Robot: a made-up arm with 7 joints.
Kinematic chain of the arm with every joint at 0, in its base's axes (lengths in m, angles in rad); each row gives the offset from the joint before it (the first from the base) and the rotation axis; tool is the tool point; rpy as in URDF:
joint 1: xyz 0 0 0.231 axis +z
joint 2: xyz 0 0 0 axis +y
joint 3: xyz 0 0 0.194 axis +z
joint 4: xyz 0.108 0 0 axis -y
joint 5: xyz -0.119 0 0.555 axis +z
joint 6: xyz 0 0 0 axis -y
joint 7: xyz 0.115 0 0 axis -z
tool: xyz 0 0 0 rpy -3.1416 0 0
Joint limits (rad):
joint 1: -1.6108..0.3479
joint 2: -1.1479..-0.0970
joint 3: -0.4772..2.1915
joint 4: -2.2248..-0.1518
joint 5: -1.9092..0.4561
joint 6: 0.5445..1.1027
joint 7: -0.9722..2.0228
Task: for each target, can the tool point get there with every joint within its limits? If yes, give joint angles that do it. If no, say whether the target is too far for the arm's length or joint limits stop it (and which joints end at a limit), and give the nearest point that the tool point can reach.
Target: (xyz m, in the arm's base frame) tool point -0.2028 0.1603 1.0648
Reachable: yes | joints -0.5431 -0.7623 0.1201 -0.5335 -0.2209 0.9542 1.1184
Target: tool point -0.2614 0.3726 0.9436
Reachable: yes | joints 0.2006 -0.9887 0.6876 -1.0634 0.1068 0.8501 1.1561
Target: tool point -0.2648 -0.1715 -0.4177
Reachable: no: joint limits stop it (at a limit: joint 1, joint 3, joint 4, joint 5, joint 6) | nearest point -0.3318 0.3845 -0.1506 | short by 0.620 m
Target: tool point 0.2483 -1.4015 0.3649
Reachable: no: too far | nearest point 0.1332 -0.7521 0.3989 | short by 0.660 m
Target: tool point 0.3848 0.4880 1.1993
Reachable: no: too far | nearest point 0.2993 0.3796 0.9842 | short by 0.256 m
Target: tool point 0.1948 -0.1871 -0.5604
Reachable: no: joint limits stop it (at a limit: joint 1, joint 2, joint 3, joint 4, joint 5, joint 6) | nearest point 0.4750 0.0003 -0.1908 | short by 0.500 m
